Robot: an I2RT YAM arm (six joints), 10 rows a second.
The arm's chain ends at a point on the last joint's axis. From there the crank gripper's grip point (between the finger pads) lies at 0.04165 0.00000 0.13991 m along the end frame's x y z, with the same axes.
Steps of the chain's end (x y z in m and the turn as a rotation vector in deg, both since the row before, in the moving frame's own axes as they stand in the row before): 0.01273, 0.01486, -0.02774, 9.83, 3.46, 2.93; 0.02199, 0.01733, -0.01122, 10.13, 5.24, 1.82; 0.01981, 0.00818, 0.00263, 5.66, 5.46, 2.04; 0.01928, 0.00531, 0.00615, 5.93, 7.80, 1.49; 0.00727, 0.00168, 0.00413, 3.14, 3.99, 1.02; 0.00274, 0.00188, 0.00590, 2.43, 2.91, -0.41; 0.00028, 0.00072, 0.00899, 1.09, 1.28, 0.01; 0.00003, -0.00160, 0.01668, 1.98, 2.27, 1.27; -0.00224, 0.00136, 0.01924, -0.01, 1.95, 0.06
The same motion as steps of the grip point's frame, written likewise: 0.02161, -0.00645, -0.03237, 9.83, 3.46, 2.93; 0.03490, -0.00539, -0.01765, 10.13, 5.24, 1.82; 0.03313, -0.00368, -0.00257, 5.66, 5.46, 2.04; 0.03802, -0.00748, -0.00148, 5.93, 7.80, 1.49; 0.01696, -0.00507, 0.00070, 3.14, 3.99, 1.02; 0.00976, -0.00433, 0.00347, 2.43, 2.91, -0.41; 0.00340, -0.00192, 0.00800, 1.09, 1.28, 0.01; 0.00558, -0.00542, 0.01485, 1.98, 2.27, 1.27; 0.00250, 0.00143, 0.01774, -0.01, 1.95, 0.06
